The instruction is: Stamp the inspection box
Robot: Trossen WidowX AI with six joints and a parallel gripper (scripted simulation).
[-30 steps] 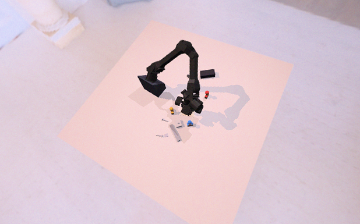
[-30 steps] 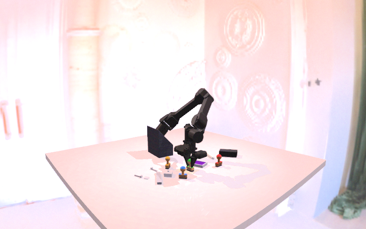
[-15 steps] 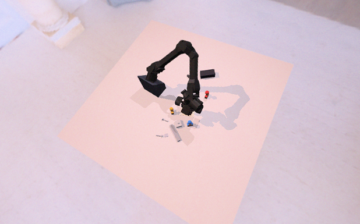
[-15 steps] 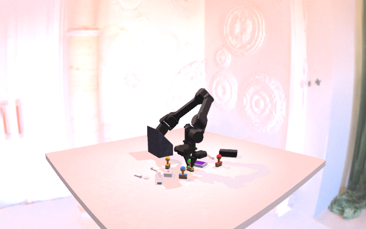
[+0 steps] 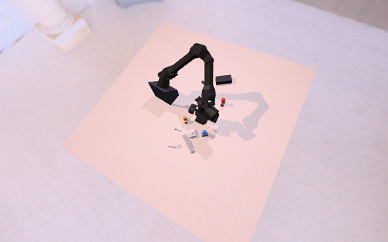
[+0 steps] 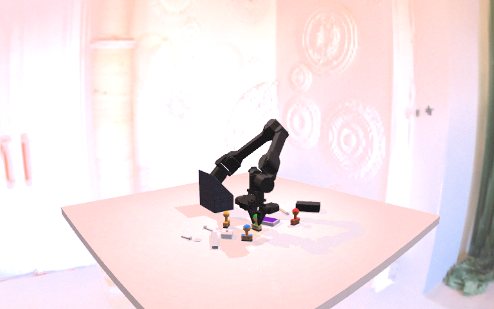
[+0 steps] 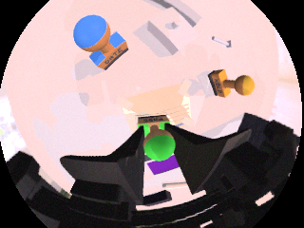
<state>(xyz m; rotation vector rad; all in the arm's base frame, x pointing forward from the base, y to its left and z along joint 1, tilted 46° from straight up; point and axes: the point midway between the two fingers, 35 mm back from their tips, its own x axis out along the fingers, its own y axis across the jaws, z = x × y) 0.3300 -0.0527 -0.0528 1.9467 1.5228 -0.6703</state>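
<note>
Now: gripper tip 10 mm past the card, 10 mm to the left of it and 30 mm above it. From my gripper tip the other things lie so: green-knobbed stamp: right at my gripper tip; then blue-knobbed stamp: 40 mm ahead, 100 mm to the right; then purple ink pad: 20 mm behind, 90 mm to the left, 20 mm below.
</note>
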